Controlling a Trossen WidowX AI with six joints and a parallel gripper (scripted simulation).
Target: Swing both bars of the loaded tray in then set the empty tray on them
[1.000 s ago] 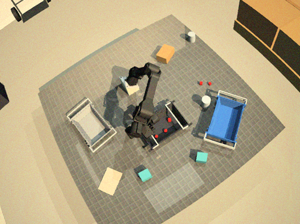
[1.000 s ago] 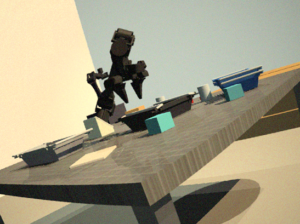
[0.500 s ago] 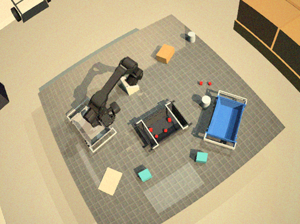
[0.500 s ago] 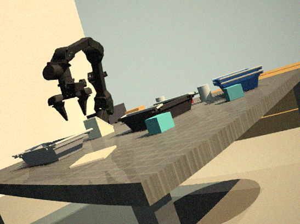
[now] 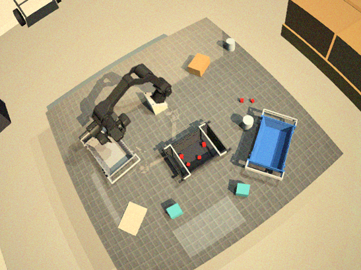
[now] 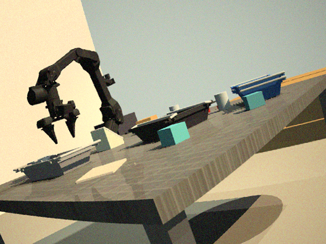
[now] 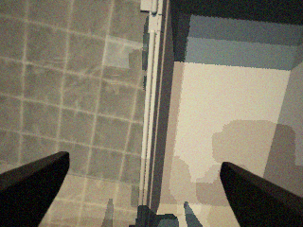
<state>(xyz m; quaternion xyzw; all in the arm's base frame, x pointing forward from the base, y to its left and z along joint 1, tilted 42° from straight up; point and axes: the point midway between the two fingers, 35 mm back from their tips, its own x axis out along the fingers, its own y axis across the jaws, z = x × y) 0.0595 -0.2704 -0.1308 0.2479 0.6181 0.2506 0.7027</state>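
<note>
The grey tray is 8 cm to the right of my gripper tip and 5 cm below it. From my gripper tip the other things lie so: cream flat plate: 36 cm ahead, 19 cm to the right, 9 cm below.
</note>
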